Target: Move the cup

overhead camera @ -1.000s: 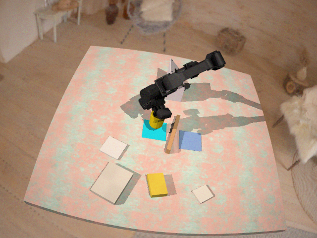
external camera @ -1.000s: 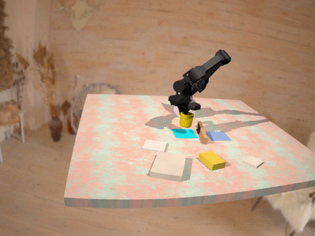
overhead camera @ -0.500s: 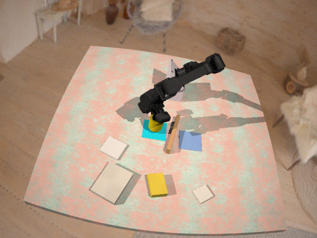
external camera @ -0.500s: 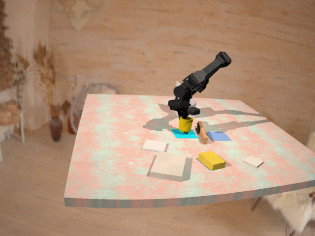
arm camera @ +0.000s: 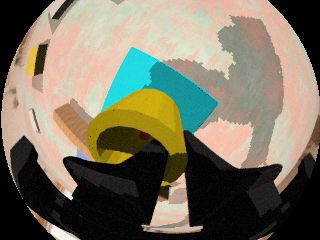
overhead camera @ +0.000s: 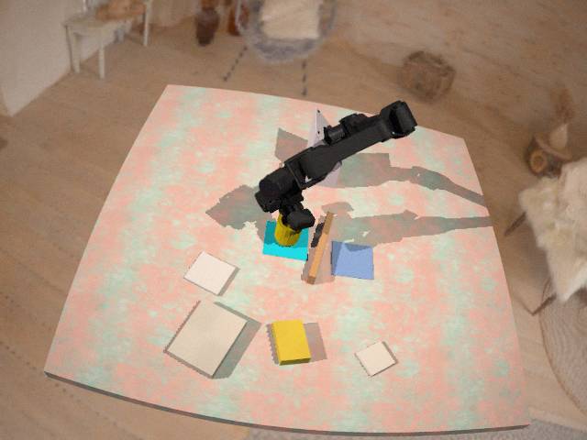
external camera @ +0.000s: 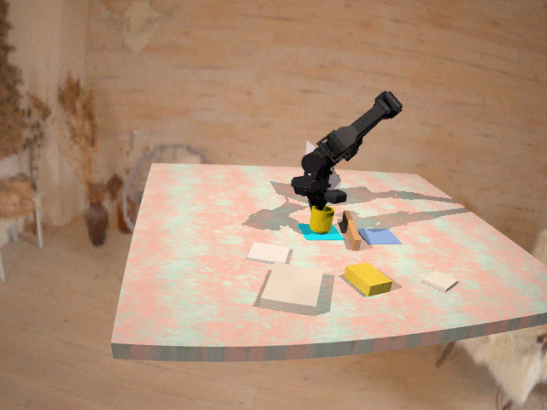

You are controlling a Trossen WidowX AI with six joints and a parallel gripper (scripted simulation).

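Right now my gripper tip is 20 mm short of the yellow cup and 10 mm to the right of it. From my gripper tip the other things lie so: cyan pad: 30 mm ahead, 10 mm to the left, 50 mm below; then red marble: 20 mm ahead, 30 mm to the left, 20 mm below; then wooden bar: 50 mm ahead, 100 mm to the left, 40 mm below.
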